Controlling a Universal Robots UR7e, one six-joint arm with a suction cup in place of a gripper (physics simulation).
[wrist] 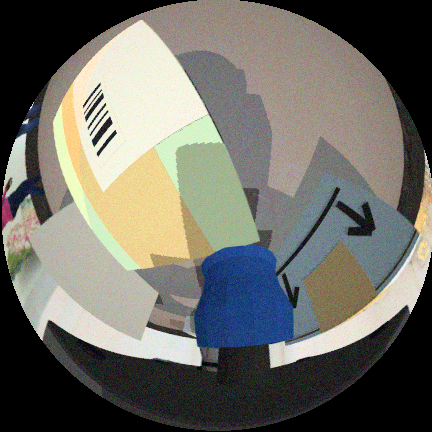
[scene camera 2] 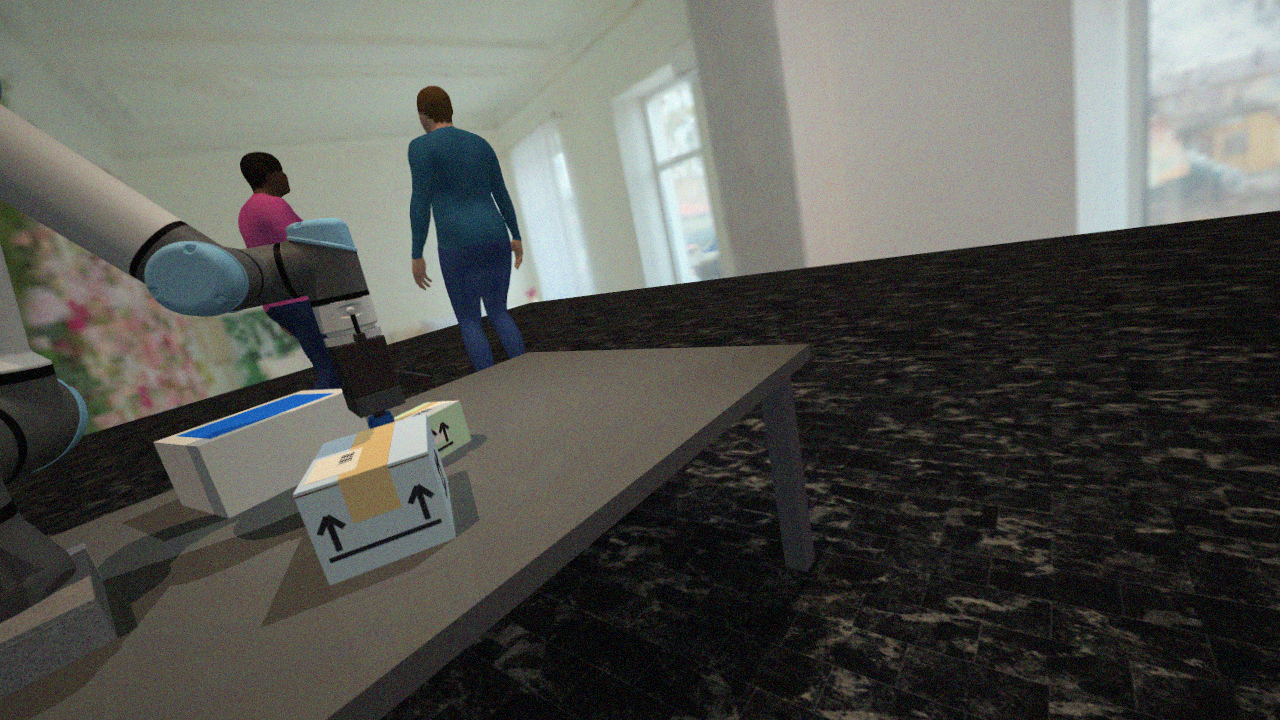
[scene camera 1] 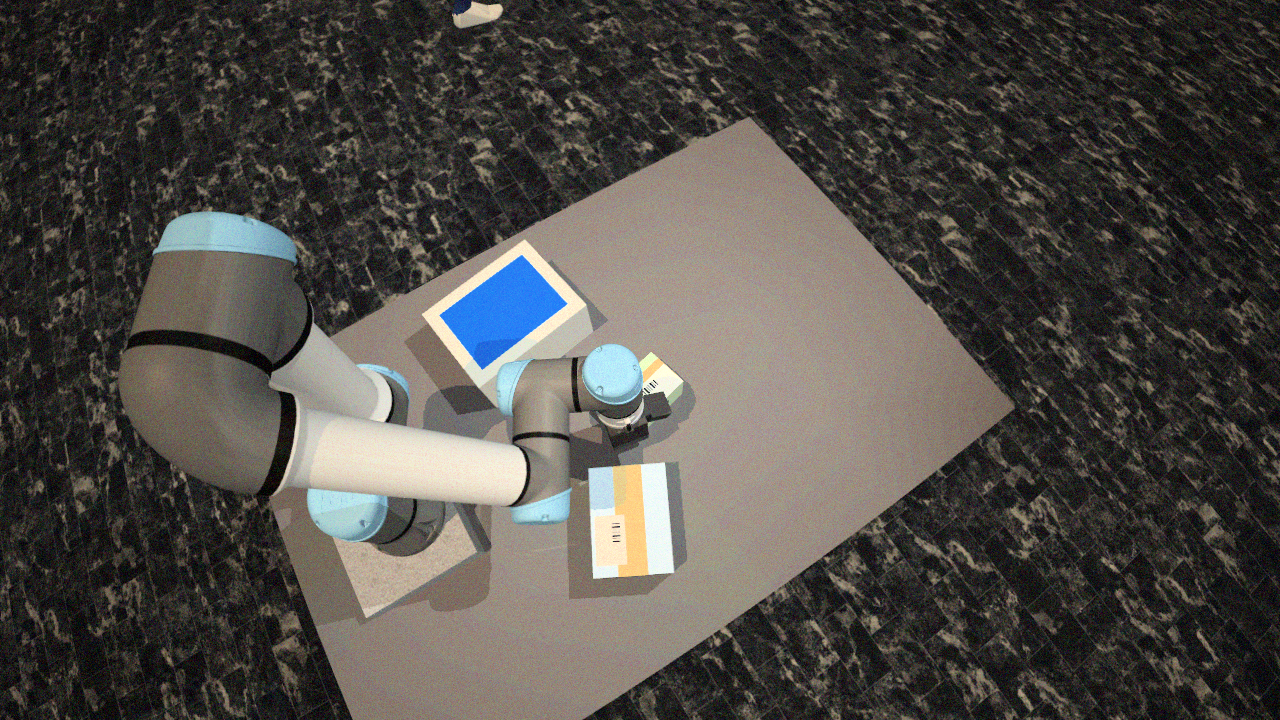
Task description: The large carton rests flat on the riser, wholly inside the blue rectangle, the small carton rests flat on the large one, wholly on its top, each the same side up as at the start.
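Observation:
The large carton [scene camera 1: 631, 528] [scene camera 2: 371, 501] [wrist: 377, 250], pale blue with orange tape, stands on the table with its side arrows pointing up. The small carton [scene camera 1: 664, 374] [scene camera 2: 450, 425] [wrist: 150, 200], green with orange tape and a barcode label, rests flat on the table behind it, partly hidden by the arm in scene camera 1. The white riser [scene camera 1: 550, 347] [scene camera 2: 259, 470] [wrist: 95, 270] bears the bare blue rectangle [scene camera 1: 505, 308] [scene camera 2: 259, 415]. My gripper [scene camera 2: 381, 418] [wrist: 239, 250], a blue suction cup, is off and holds nothing. It hangs low beside the small carton's near edge; whether they touch is unclear.
The table [scene camera 1: 805, 340] [scene camera 2: 572, 402] carries both cartons, the riser and the robot's stone-like base block [scene camera 1: 402, 573] [scene camera 2: 53, 635]. The large carton stands near the table's front edge. Two people, one in teal [scene camera 2: 465, 192] and one in pink [scene camera 2: 266, 217], stand beyond the table.

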